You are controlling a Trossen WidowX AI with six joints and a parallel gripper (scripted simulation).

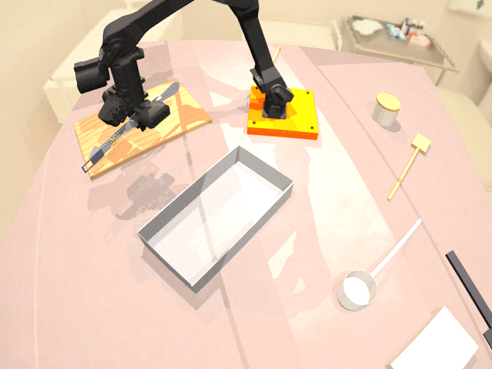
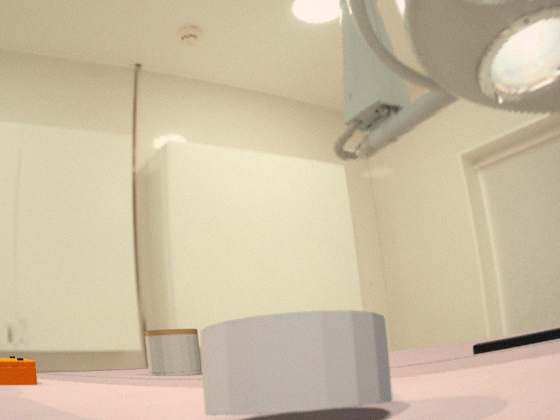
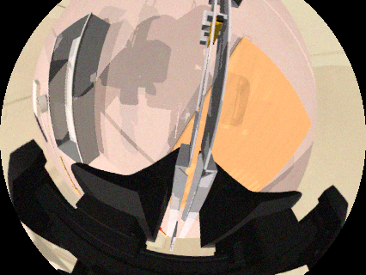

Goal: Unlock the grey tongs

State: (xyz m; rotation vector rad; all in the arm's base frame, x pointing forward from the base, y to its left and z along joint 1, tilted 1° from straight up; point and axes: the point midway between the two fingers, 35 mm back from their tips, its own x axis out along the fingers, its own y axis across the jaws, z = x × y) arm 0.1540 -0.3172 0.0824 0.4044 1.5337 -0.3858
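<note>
My gripper tip is now 90 mm past the wooden board, 60 mm to the left of it and 70 mm above it. Round my gripper tip: lidded jar (230 mm behind, 660 mm to the left, 40 mm below); grey roasting tin (180 mm ahead, 220 mm to the left, 50 mm below); yellow lock piece (70 mm ahead, 40 mm to the right, 30 mm above).
</note>
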